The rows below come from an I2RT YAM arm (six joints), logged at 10 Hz.
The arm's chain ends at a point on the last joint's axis. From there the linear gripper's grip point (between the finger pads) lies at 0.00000 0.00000 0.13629 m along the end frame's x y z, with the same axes.
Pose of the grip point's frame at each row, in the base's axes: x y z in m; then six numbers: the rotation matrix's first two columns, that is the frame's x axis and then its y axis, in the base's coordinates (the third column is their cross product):
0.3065 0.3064 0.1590 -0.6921 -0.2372 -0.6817 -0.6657 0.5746 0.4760
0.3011 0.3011 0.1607 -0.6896 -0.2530 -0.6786 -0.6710 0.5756 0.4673
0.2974 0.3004 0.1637 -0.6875 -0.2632 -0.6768 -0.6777 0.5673 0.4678
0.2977 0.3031 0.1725 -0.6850 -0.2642 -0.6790 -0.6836 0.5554 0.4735
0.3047 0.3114 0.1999 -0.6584 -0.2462 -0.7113 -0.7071 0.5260 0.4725
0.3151 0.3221 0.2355 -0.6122 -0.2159 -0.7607 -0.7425 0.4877 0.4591
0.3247 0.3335 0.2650 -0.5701 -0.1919 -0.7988 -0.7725 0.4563 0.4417
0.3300 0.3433 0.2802 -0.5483 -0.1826 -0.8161 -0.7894 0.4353 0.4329
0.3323 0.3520 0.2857 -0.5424 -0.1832 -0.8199 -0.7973 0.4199 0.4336
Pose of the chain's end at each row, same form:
0.2685 0.1997 0.2347 -0.6921 -0.2372 -0.6817 -0.6657 0.5746 0.4760
0.2640 0.1951 0.2379 -0.6896 -0.2530 -0.6786 -0.6710 0.5756 0.4673
0.2619 0.1941 0.2412 -0.6875 -0.2632 -0.6768 -0.6777 0.5673 0.4678
0.2634 0.1956 0.2490 -0.6850 -0.2642 -0.6790 -0.6836 0.5554 0.4735
0.2696 0.2005 0.2708 -0.6584 -0.2462 -0.7113 -0.7071 0.5260 0.4725
0.2780 0.2068 0.2980 -0.6122 -0.2159 -0.7607 -0.7425 0.4877 0.4591
0.2866 0.2151 0.3207 -0.5701 -0.1919 -0.7988 -0.7725 0.4563 0.4417
0.2924 0.2231 0.3324 -0.5483 -0.1826 -0.8161 -0.7894 0.4353 0.4329
0.2962 0.2309 0.3366 -0.5424 -0.1832 -0.8199 -0.7973 0.4199 0.4336

